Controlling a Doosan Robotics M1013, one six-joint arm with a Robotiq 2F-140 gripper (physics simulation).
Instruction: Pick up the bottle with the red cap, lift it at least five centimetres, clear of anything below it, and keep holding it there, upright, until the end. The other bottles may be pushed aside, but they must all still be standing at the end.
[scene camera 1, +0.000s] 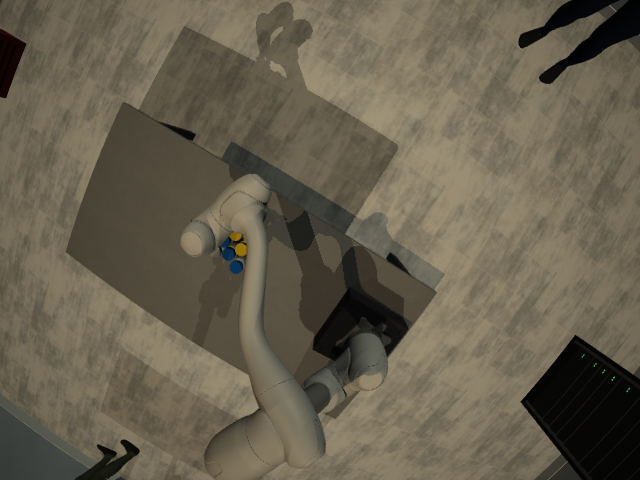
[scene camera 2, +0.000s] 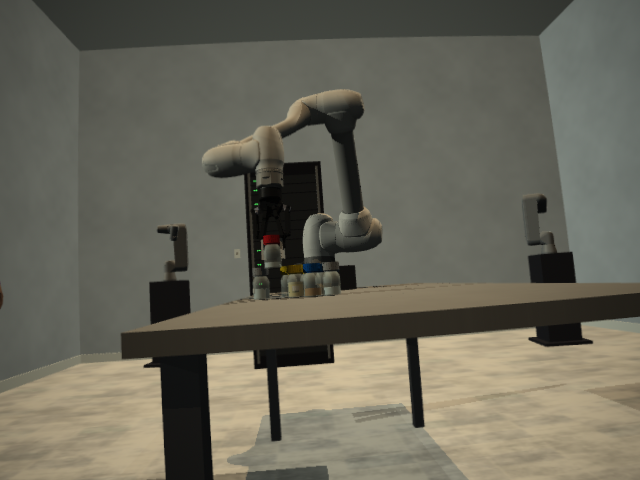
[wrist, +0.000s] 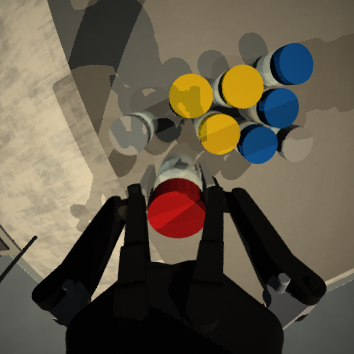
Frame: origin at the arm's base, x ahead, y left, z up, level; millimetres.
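Seen in the pictures: gripper, fingertip midpoint: (scene camera 2: 273, 259) (wrist: 177, 172); arm's base at its link origin: (scene camera 1: 363, 341).
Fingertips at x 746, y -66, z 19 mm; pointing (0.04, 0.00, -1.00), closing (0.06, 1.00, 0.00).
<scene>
Offsets run from my fingertips to a thing's top centre. Level surfaces: height alone.
The bottle with the red cap @(9 mm ahead, 1 mm right, 76 mm up) (scene camera 2: 271, 239) (wrist: 177, 215) hangs upright in my gripper (scene camera 2: 272, 252) (wrist: 177, 172), which is shut on it. Its base is well above the table, at about the height of the other bottles' caps in scene camera 2. In the wrist view, bottles with yellow caps @(90 mm back, 29 mm left, 22 mm down) (wrist: 190, 96) and blue caps @(65 mm back, 150 mm left, 22 mm down) (wrist: 278, 107) stand grouped to the upper right. One grey-capped bottle @(53 mm back, 59 mm right, 22 mm down) (wrist: 129, 135) (scene camera 2: 261, 286) stands apart at the left, another @(11 mm back, 181 mm left, 22 mm down) (wrist: 295, 143) (scene camera 2: 331, 281) beside the group. The visible bottles are upright. The arm hides my gripper and the red cap in scene camera 1.
The bottles stand on the brown table @(127 mm down) (scene camera 1: 129, 196) (scene camera 2: 361, 315). A black box-like base (scene camera 1: 330, 330) with a smaller grey arm (scene camera 1: 368, 356) is at the table's lower right in scene camera 1. A black cabinet (scene camera 2: 305, 196) stands behind the table.
</scene>
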